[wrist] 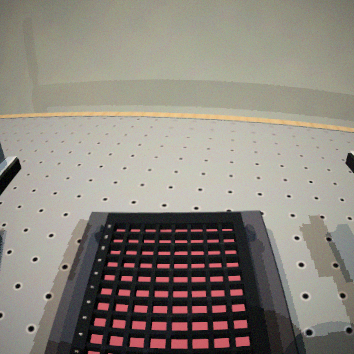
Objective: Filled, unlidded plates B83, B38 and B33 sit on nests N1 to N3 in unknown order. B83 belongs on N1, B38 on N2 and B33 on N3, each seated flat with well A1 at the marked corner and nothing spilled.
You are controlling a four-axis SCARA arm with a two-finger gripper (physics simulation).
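Places are measured from the arm's base along level axes (x back, y left, z down), in millimetres.
Where they show: gripper, fingertip midpoint: point(181, 138).
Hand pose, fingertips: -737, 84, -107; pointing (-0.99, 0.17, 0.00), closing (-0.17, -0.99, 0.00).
Each offset is from my fingertips to the centre of the thing, as dx, dy, dz. "*": to the spot under its first point. Level surfaces: height alone.
A black plate {+24, +3, +75} point(172, 218) with a grid of wells holding pink-red liquid is in the lower middle of the wrist view. It sits in a dark grey nest {* -2, -42, +82} point(261, 280), whose side walls show left and right of it. Small marks run along the plate's left rim. Its near end is cut off by the frame, and no plate name or marked corner can be read. My gripper point(181, 138) is open, with its fingertips at the far left and right edges of the view, wide apart and clear of the plate.
A pale perforated deck {dz +94} point(150, 170) surrounds the nest and ends at a thin orange-tan edge strip point(150, 115), with a grey-green wall behind. Shadows lie on the deck beside the nest. Part of a dark object shows at the left edge.
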